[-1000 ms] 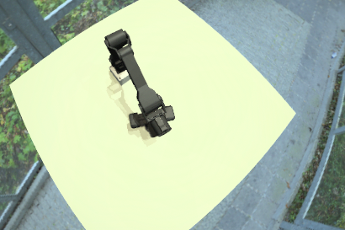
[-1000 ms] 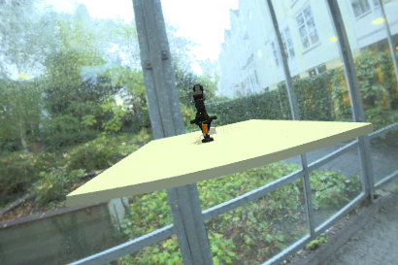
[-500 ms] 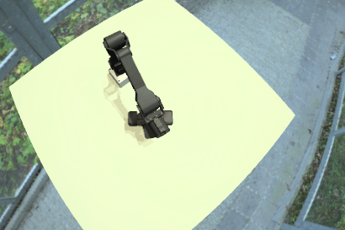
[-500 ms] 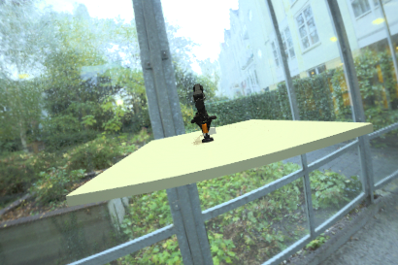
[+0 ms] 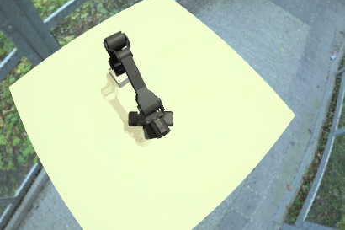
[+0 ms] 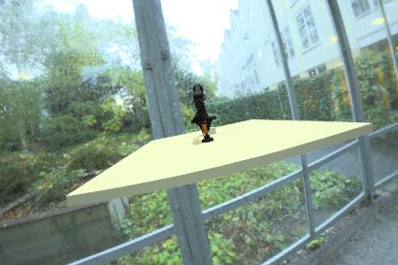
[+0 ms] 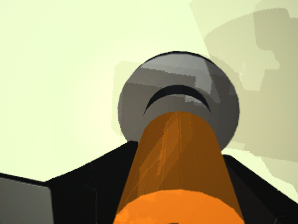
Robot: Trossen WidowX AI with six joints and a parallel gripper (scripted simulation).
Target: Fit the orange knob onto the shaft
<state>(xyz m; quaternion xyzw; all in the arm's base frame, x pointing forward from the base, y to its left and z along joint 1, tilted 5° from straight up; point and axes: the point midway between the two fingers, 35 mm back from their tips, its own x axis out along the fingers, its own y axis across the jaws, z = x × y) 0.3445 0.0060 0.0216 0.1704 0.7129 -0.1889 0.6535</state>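
My gripper tip is now 2 cm below the orange knob. From my gripper tip the other things lie so: pedestal (4 cm below).
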